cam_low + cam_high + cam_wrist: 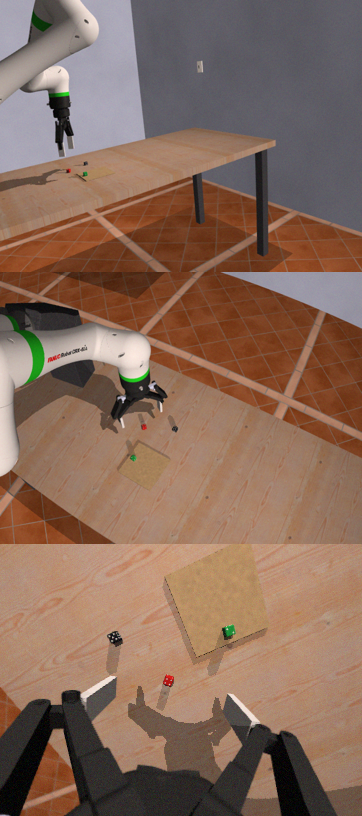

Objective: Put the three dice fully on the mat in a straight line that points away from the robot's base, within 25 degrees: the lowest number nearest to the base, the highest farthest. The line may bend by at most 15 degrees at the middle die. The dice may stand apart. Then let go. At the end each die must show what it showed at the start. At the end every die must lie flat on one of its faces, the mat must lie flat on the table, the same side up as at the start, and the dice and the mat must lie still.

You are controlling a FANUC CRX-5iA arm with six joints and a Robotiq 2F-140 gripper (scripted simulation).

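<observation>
The red die is 1 cm behind my hand, 1 cm to the left of it and 10 cm below it. The rest, counted from my hand: green die (3 cm ahead, 12 cm to the right, 10 cm below); then tan mat (8 cm ahead, 13 cm to the right, 11 cm below); then black die (10 cm ahead, 6 cm to the left, 10 cm below).
</observation>
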